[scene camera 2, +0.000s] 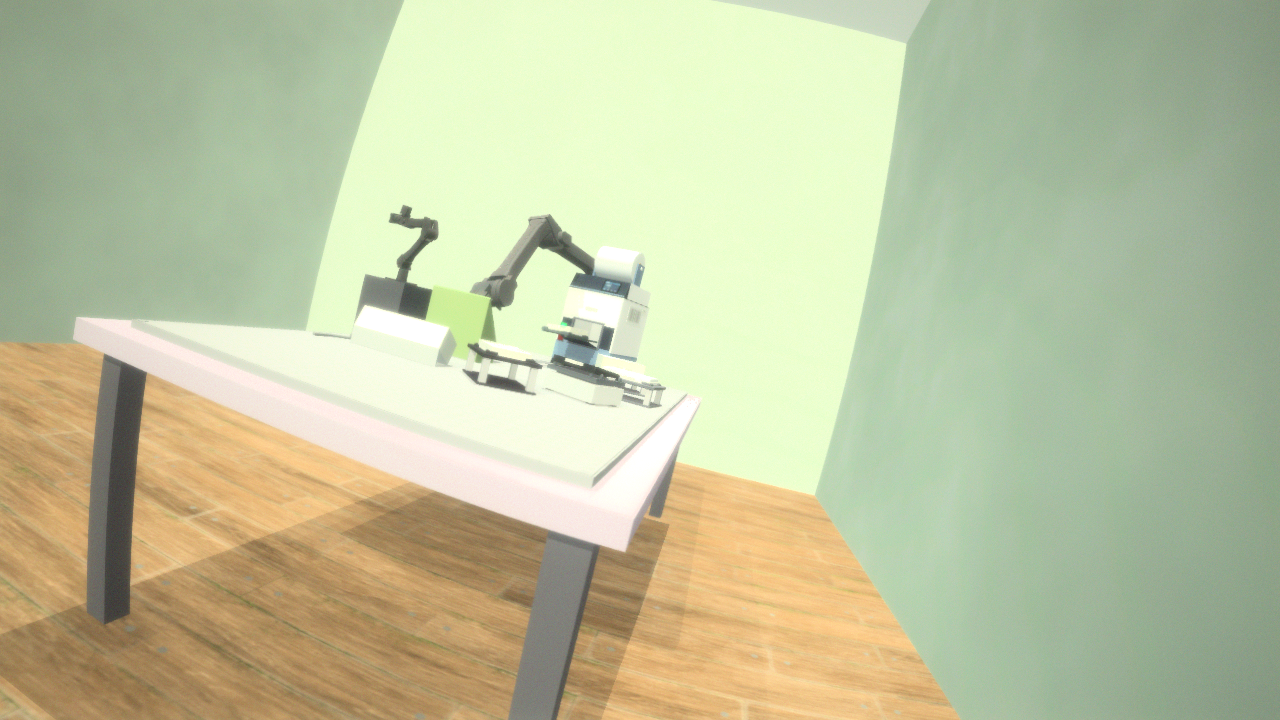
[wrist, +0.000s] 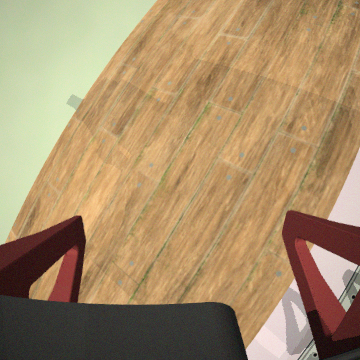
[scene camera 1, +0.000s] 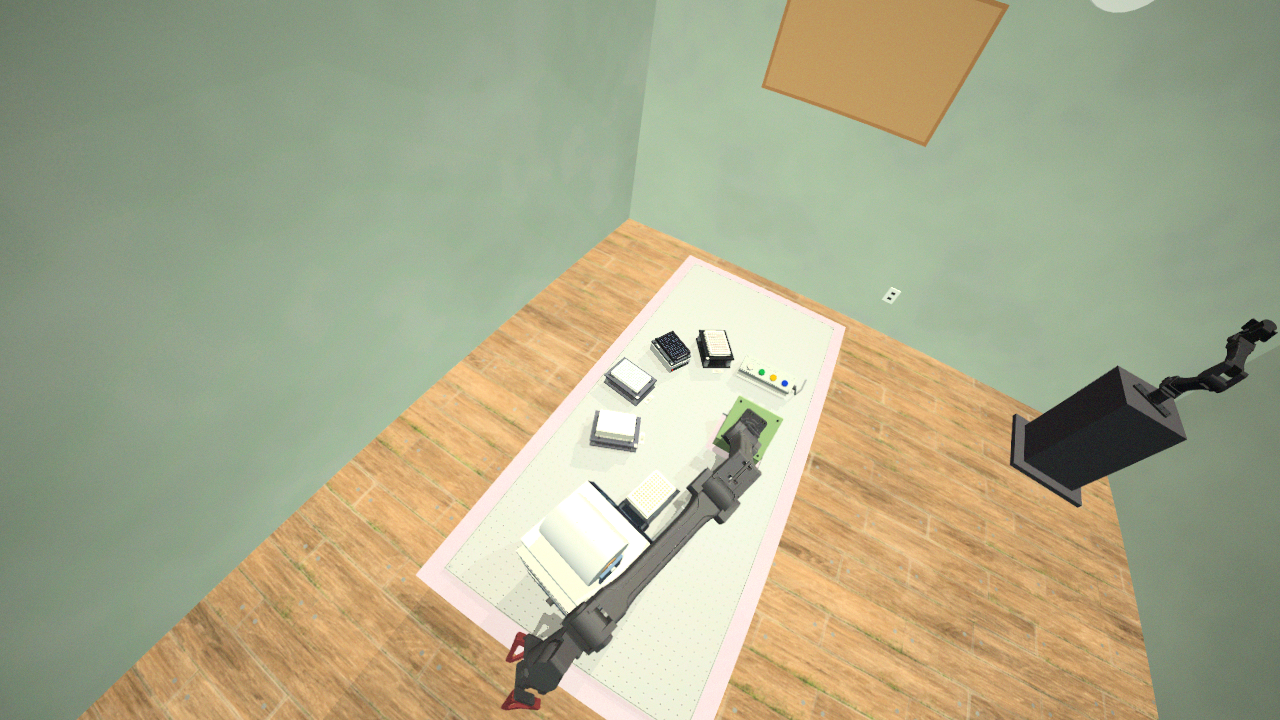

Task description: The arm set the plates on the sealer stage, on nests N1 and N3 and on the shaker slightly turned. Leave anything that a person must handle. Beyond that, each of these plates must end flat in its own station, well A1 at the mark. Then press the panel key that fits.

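My gripper point(scene camera 1: 506, 684) point(wrist: 187, 226) is open and empty, beyond the table end past the sealer point(scene camera 1: 572, 537) point(scene camera 2: 617, 313); floor shows between its fingers in the wrist view. A pale plate point(scene camera 1: 655, 492) is on the sealer stage. In scene view 1, white-topped plates point(scene camera 1: 617, 421) point(scene camera 1: 630, 374) sit on two grey nests, a dark plate point(scene camera 1: 670, 346) sits on what looks like the shaker point(scene camera 2: 581, 385), and a pale plate point(scene camera 1: 715, 341) sits on a black stand. Nest labels, A1 marks and small tilts are too small to tell. The key panel point(scene camera 1: 768, 375) point(scene camera 2: 404, 334) has green, yellow and blue keys.
My arm point(scene camera 1: 662, 555) point(scene camera 2: 523, 255) stretches from a green base board point(scene camera 1: 739, 410) past the sealer's side. The pink-edged table point(scene camera 1: 765, 617) point(scene camera 2: 358, 438) carries the stations. A second arm stands on a black pedestal point(scene camera 1: 1092, 434) point(scene camera 2: 380, 293) away from the table.
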